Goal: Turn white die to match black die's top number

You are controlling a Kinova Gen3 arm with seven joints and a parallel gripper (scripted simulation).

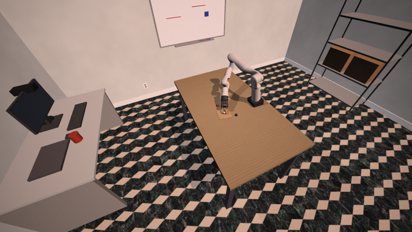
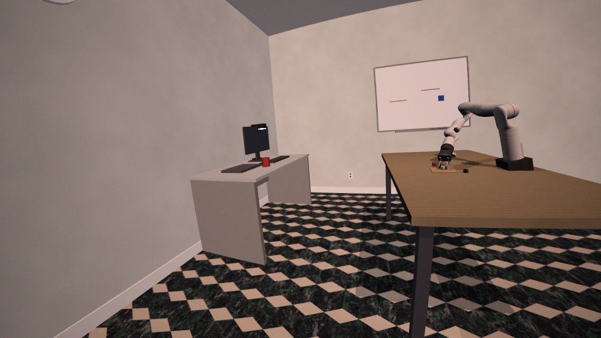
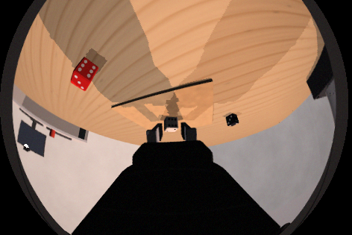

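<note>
My gripper is now 10 mm above the white die. Round my hand: black die 100 mm behind, 70 mm to the left, 20 mm below; then red die 140 mm to the right, 20 mm below, 20 mm ahead; then tan mat 20 mm below.
</note>
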